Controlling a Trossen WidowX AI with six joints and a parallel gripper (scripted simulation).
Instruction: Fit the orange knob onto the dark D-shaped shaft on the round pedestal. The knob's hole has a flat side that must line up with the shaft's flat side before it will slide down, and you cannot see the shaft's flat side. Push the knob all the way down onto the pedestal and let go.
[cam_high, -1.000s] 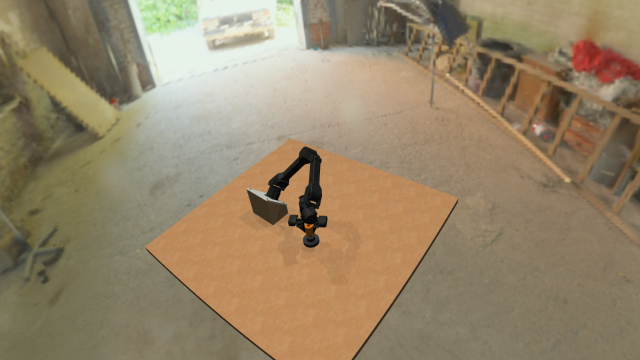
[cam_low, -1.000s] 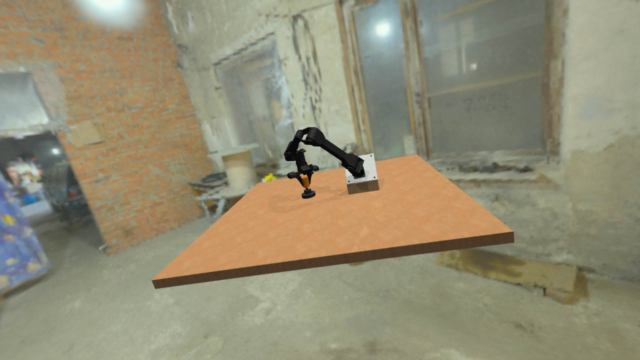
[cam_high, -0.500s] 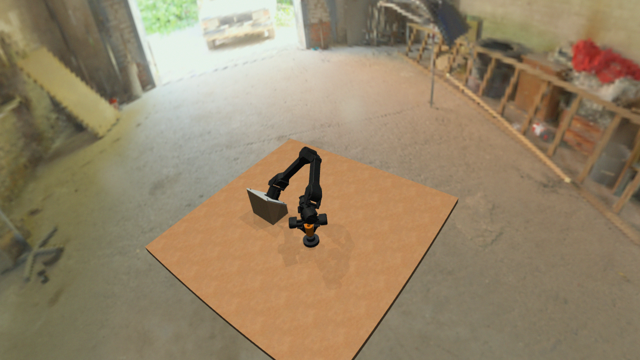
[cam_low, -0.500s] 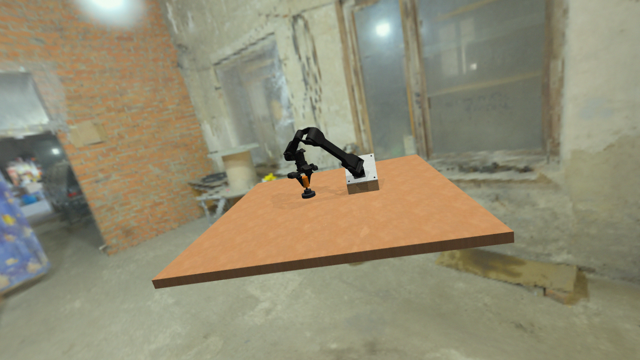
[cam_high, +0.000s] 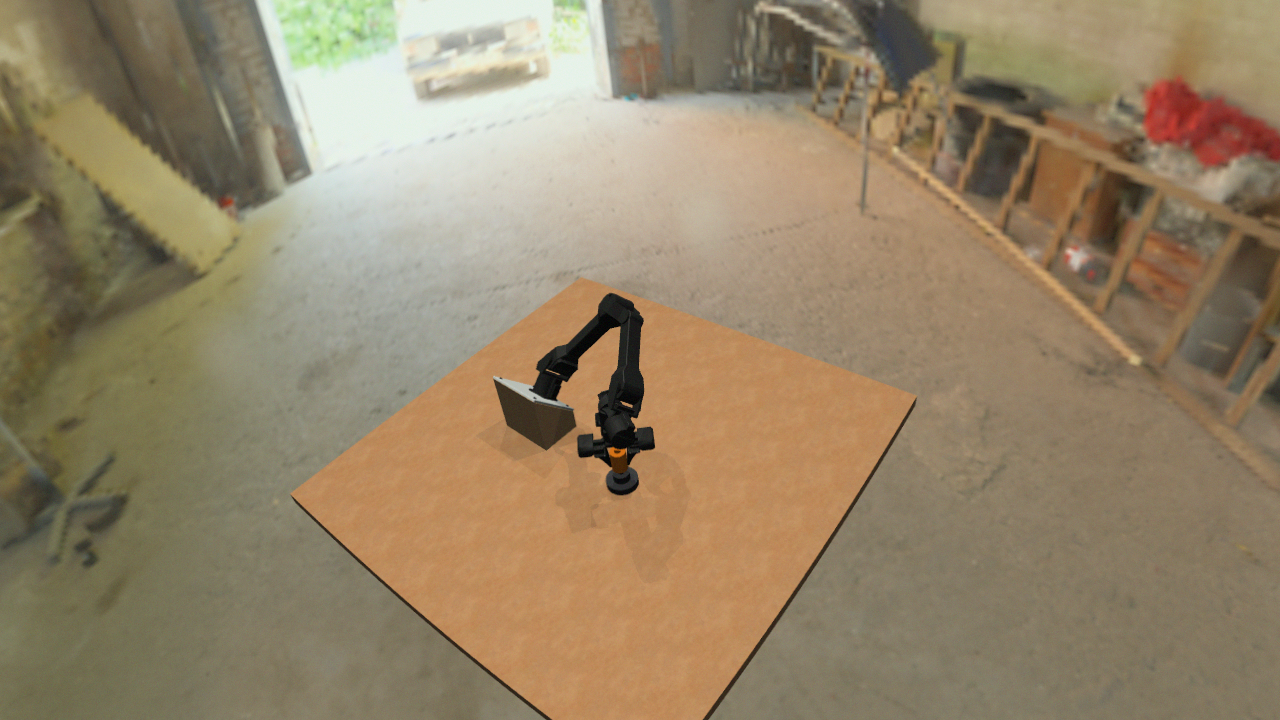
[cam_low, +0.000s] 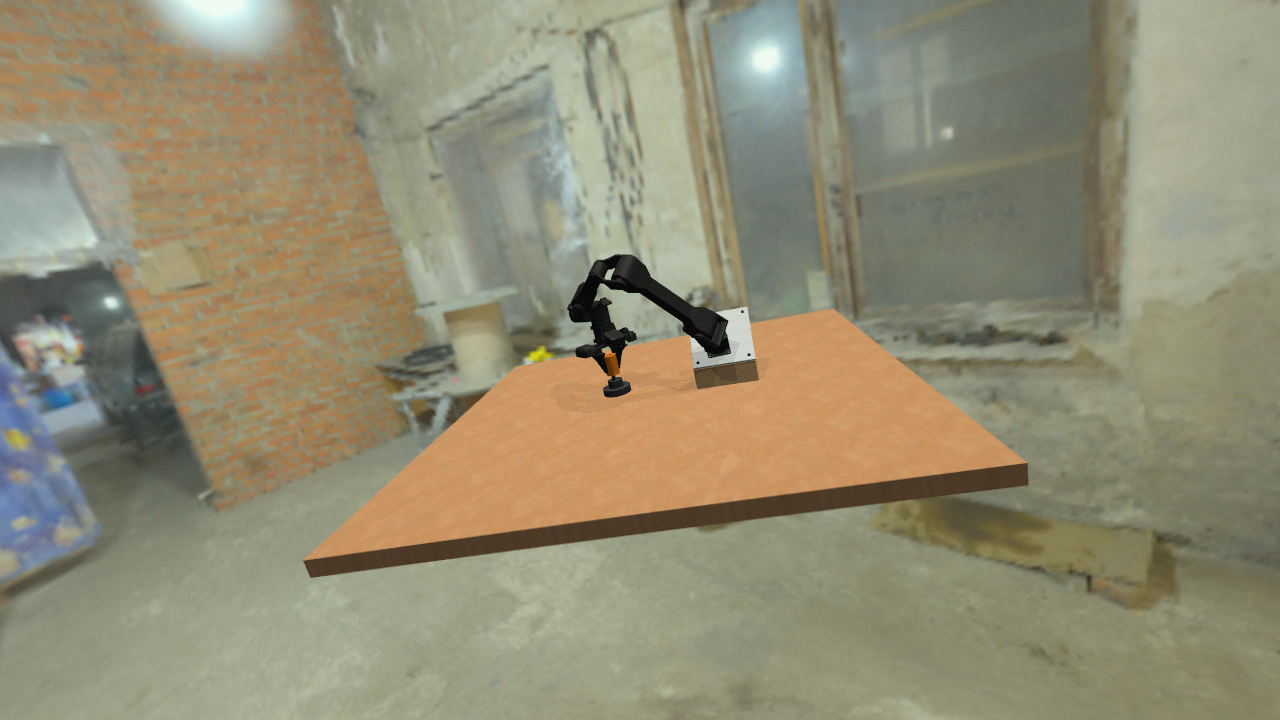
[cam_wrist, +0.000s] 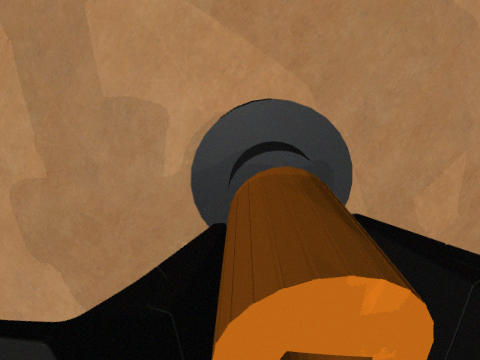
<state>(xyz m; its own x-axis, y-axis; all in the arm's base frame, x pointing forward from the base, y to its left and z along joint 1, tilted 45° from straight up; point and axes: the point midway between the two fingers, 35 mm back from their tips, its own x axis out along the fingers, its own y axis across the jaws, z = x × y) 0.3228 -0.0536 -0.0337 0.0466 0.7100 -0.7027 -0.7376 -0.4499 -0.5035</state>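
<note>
Now: the orange knob 2 cm above my gripper tip. From my gripper tip the other things lie so: pedestal: 4 cm below.
</note>
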